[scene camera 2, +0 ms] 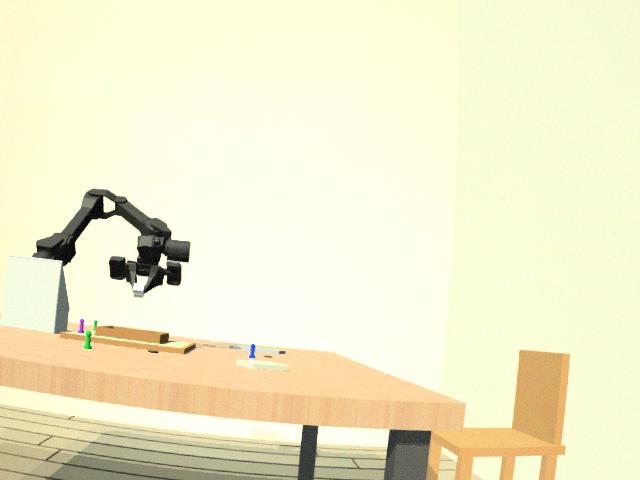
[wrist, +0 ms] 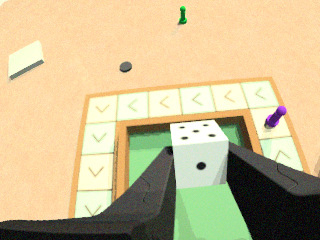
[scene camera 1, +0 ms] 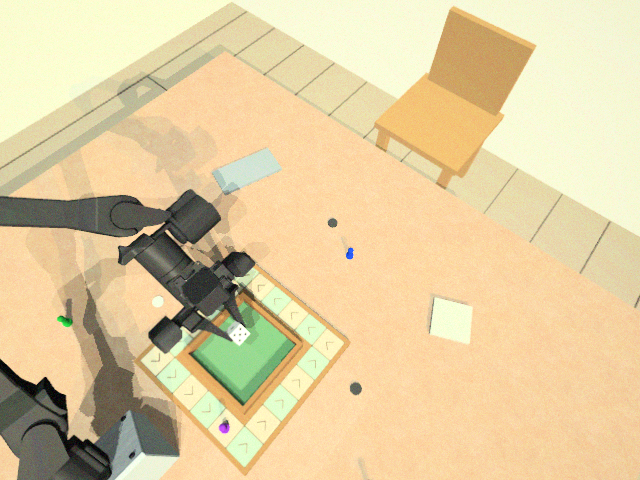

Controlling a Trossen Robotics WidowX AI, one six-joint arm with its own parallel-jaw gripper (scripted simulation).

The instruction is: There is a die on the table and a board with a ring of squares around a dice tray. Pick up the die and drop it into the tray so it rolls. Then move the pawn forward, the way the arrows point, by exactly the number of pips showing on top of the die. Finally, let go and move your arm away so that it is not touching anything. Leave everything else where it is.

Path:
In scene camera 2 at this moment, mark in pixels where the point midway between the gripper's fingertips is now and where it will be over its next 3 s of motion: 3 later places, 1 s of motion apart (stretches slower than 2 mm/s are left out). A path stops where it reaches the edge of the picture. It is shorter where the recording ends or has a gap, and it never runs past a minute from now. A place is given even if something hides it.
The gripper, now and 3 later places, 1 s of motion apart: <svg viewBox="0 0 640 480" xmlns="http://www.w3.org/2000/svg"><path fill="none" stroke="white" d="M138 291L138 280L116 297L84 307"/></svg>

